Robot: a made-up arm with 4 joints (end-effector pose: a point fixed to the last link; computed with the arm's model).
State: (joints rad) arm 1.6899 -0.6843 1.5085 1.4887
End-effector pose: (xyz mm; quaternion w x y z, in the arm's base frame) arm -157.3 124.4 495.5 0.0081 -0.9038 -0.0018 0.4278
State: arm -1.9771 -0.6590 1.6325 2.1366
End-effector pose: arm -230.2 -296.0 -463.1 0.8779 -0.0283 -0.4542 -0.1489
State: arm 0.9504 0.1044 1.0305 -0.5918
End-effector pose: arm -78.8 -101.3 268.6 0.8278 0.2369 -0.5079 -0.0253
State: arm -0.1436 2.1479 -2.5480 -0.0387
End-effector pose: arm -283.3 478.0 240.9 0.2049 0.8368 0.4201 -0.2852
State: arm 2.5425 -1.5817 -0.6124 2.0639
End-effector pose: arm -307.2 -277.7 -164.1 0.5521 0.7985 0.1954 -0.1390
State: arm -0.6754 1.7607 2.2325 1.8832
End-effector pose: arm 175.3 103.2 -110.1 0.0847 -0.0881 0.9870 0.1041
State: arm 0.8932 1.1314 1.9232 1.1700
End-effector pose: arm 29.3 316.6 183.8 0.2036 0.1151 -0.5139 -0.8254
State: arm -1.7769 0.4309 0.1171 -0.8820
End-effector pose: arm -50.9 161.1 -126.5 0.5859 -0.7777 0.1440 0.1767
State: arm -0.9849 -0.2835 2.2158 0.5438
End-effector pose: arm 142.8 99.6 -194.7 0.5602 0.1076 -0.7493 0.3363
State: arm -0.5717 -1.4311 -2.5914 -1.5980
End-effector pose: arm -24.1 119.6 30.1 0.0373 0.0726 0.9966 -0.0102
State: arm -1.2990 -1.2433 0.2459 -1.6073
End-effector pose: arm 73.1 381.1 -417.2 0.1012 -0.1047 0.4978 0.8550
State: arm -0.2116 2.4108 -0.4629 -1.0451
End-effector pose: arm -231.2 453.9 63.9 0.7748 0.1456 -0.1006 -0.6070
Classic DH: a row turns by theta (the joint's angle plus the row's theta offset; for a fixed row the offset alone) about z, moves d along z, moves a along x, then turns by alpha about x. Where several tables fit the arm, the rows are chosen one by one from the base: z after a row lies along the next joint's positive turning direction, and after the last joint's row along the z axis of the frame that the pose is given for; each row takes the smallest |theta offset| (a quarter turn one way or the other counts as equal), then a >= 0, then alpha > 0; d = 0 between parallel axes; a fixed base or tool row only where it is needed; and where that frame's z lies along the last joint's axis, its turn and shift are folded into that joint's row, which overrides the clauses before.
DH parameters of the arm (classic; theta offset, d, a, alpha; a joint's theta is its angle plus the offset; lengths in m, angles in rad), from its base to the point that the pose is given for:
base (fixed): 1.5708 0.05 0 1.5708
joint 1: 0 -0.03 0.37 1.5708
joint 2: -1.5708 -0.18 0.04 1.5708
joint 3: 0 -0.05 0.05 -1.5708
joint 4: -1.249 0 0.3162 3.1416
tool (fixed): 1.8925 0 0 0

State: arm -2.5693 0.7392 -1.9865 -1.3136
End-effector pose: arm -206.5 -315.2 -133.6 0.8353 -0.3000 0.2708 -0.3726
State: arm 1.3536 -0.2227 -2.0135 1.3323
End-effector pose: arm 66.7 -396.6 619.0 0.7256 -0.1776 0.6459 0.1576
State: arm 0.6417 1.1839 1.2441 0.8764
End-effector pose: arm -147.1 476.0 223.0 0.4250 0.0472 -0.3267 -0.8428
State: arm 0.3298 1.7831 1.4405 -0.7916
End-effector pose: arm -250.9 333.9 452.2 0.7561 -0.5161 -0.1233 -0.3830
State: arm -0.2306 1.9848 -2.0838 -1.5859
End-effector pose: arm -5.9 514.7 -111.0 0.5883 0.7811 -0.1941 -0.0782
